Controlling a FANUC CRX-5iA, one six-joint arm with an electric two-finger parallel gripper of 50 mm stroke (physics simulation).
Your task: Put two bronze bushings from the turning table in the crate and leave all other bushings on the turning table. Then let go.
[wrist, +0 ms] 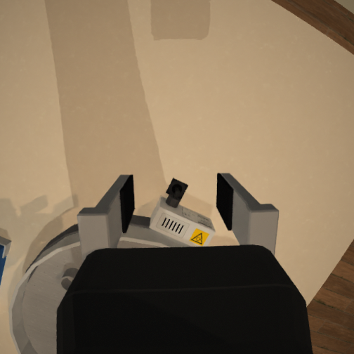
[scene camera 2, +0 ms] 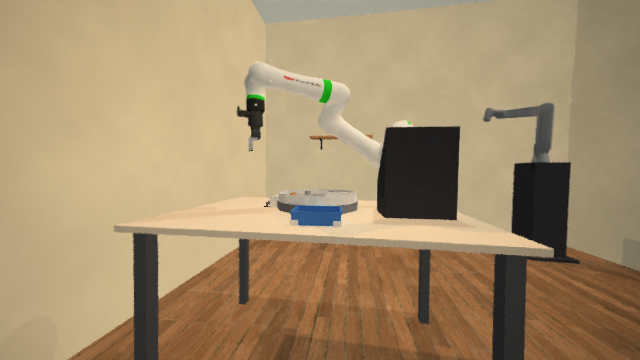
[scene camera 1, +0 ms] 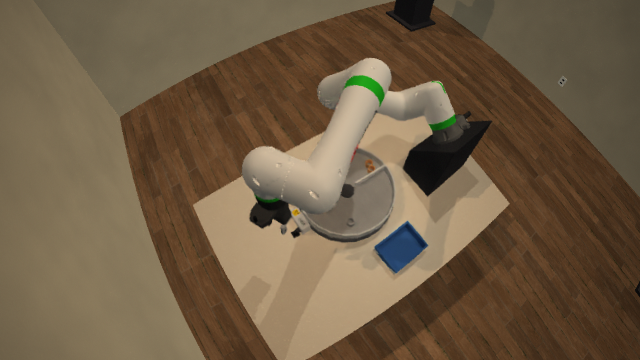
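Seen in the pictures: gripper, fingertip midpoint: [scene camera 2: 250,150] [scene camera 1: 277,227]; arm's base at its link origin: [scene camera 2: 410,156] [scene camera 1: 448,136].
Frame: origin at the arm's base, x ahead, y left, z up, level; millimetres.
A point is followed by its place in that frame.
Observation:
The round grey turning table [scene camera 1: 375,207] {y 20, x 387, z -214 mm} [scene camera 2: 320,200] {y 94, x 400, z -203 mm} [wrist: 37,305] stands mid-table, partly hidden by the arm in scene camera 1. Two bronze bushings [scene camera 1: 369,163] {y -167, x 282, z -213 mm} [scene camera 1: 371,169] lie close together on it, beside the light divider bar. Bronze also shows over the rim in scene camera 2 [scene camera 2: 293,193] {y -77, x 572, z -192 mm}. A grey bushing [scene camera 1: 351,222] {y 18, x 510, z -215 mm} [wrist: 69,278] lies on the turning table near its front rim. The blue crate [scene camera 1: 401,248] {y 228, x 384, z -263 mm} [scene camera 2: 316,216] {y 296, x 385, z -234 mm} [wrist: 2,257] shows a bare floor. My gripper [scene camera 1: 283,229] {y -33, x 794, z 33 mm} [scene camera 2: 251,145] {y -33, x 794, z 33 mm} [wrist: 175,190] is open and empty, high above the table beside the turning table's left rim.
A white box [scene camera 1: 301,220] {y -98, x 678, z -210 mm} [wrist: 182,223] with a yellow warning label and a black knob stands at the turning table's left rim, below my fingers. A tall black block [scene camera 1: 445,157] {y 79, x 125, z 48 mm} [scene camera 2: 420,172] {y 95, x -19, z -73 mm} stands on the right of the table [scene camera 1: 330,300] {y 246, x 757, z -268 mm} [scene camera 2: 200,222] {y 322, x 820, z -268 mm} [wrist: 270,115].

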